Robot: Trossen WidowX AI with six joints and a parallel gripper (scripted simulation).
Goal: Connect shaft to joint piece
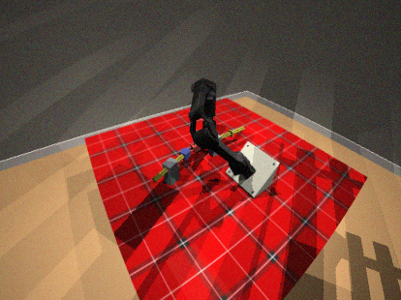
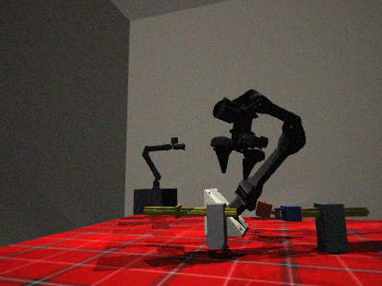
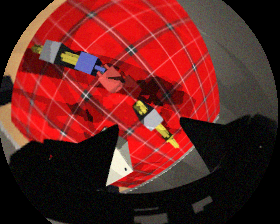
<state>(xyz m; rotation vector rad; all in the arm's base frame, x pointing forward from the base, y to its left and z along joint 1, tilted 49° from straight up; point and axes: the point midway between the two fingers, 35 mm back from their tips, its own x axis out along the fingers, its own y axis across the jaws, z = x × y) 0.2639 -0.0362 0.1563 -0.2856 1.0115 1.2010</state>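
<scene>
My gripper tip is now 1 cm past the red square joint piece, 9 cm to the right of it and 10 cm above it.
</scene>
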